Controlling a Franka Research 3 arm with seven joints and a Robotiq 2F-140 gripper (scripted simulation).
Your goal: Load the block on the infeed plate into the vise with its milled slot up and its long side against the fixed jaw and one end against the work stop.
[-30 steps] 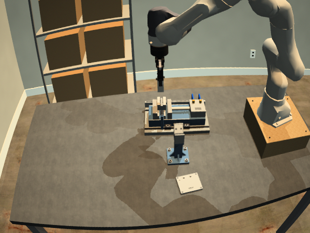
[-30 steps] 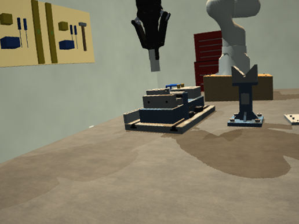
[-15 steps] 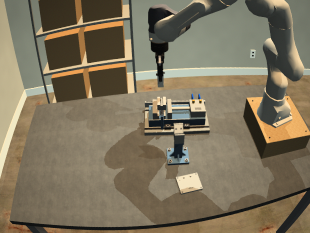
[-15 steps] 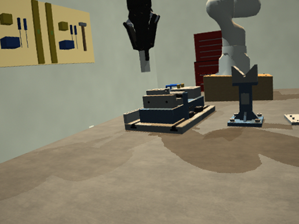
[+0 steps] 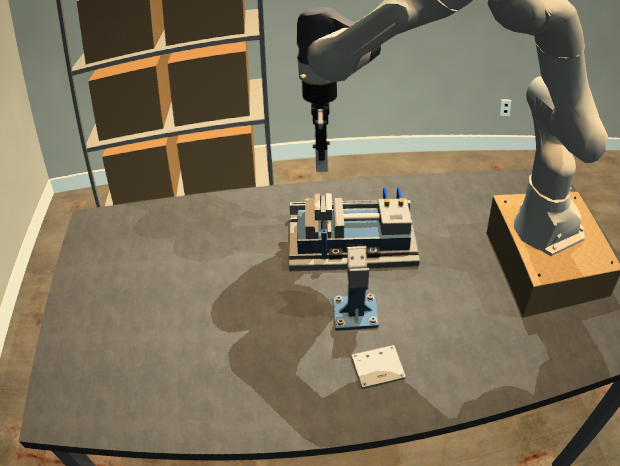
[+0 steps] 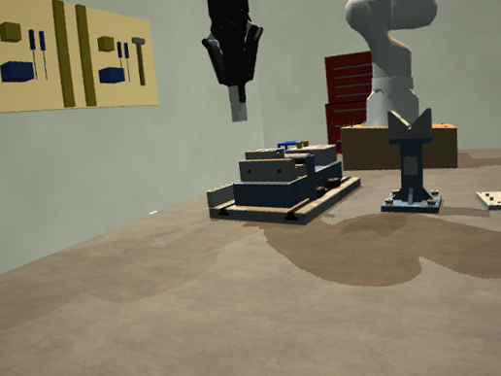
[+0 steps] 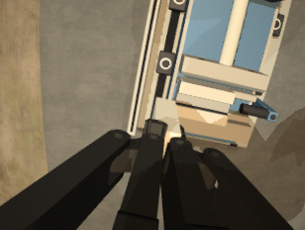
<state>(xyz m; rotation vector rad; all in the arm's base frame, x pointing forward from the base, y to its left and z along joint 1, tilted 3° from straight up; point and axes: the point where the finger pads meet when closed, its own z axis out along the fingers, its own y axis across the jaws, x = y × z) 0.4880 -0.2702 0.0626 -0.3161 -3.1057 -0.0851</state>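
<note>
My hand is 10 cm above the part, 5 cm to the right of it and 1 cm short of it. Round my hand: fixed jaw (12 cm below, 6 cm to the left, 4 cm ahead); moving jaw (12 cm below, 7 cm to the left, 2 cm behind); work stop rod (11 cm to the left, 11 cm below, 2 cm ahead).
</note>
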